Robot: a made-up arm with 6 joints. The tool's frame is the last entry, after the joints.
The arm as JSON. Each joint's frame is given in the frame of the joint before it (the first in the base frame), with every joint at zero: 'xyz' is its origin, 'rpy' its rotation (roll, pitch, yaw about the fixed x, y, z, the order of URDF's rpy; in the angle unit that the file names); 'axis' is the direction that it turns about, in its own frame. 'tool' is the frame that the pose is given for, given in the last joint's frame.
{
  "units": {
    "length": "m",
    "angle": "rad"
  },
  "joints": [
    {
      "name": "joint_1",
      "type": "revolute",
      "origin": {
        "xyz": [
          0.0,
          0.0,
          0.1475
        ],
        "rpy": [
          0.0,
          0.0,
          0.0
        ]
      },
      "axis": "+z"
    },
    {
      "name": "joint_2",
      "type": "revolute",
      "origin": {
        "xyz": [
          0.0,
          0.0,
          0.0
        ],
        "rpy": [
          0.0,
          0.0,
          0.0
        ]
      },
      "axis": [
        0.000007,
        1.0,
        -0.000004
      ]
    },
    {
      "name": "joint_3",
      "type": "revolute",
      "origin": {
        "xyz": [
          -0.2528,
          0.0,
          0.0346
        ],
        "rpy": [
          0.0,
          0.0,
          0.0
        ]
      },
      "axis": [
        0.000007,
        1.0,
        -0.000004
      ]
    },
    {
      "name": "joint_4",
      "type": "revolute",
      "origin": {
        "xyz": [
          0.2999,
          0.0,
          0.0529
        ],
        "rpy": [
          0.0,
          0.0,
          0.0
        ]
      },
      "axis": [
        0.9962,
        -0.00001,
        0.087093
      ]
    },
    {
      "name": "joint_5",
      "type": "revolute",
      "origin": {
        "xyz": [
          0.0,
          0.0,
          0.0
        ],
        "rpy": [
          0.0,
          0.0,
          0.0
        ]
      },
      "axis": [
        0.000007,
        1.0,
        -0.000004
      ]
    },
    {
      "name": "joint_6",
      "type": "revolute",
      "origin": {
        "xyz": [
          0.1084,
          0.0,
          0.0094
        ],
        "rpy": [
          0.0,
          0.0,
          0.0
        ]
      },
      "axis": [
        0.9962,
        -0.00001,
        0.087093
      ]
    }
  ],
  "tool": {
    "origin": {
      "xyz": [
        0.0,
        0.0,
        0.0
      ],
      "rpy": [
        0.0,
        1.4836,
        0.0
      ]
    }
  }
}
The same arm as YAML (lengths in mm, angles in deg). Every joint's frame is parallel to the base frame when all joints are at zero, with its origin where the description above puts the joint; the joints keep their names.
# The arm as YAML. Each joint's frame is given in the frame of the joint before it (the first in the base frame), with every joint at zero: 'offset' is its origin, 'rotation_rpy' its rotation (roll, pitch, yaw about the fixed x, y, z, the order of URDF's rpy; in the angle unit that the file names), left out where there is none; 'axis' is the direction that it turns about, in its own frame. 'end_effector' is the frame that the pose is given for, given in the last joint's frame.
length_unit: mm
angle_unit: deg
chain:
  - id: joint_1
    offset: [0.0, 0.0, 147.5]
    axis: [0.0, 0.0, 1.0]
  - id: joint_2
    offset: [0.0, 0.0, 0.0]
    axis: [0.0, 1.0, 0.0]
  - id: joint_3
    offset: [-252.8, 0.0, 34.6]
    axis: [0.0, 1.0, 0.0]
  - id: joint_4
    offset: [299.9, 0.0, 52.9]
    axis: [0.9962, 0.0, 0.0871]
  - id: joint_5
    offset: [0.0, 0.0, 0.0]
    axis: [0.0, 1.0, 0.0]
  - id: joint_6
    offset: [108.4, 0.0, 9.4]
    axis: [0.9962, 0.0, 0.0871]
end_effector:
  offset: [0.0, 0.0, 0.0]
  rotation_rpy: [0.0, 85.0, 0.0]

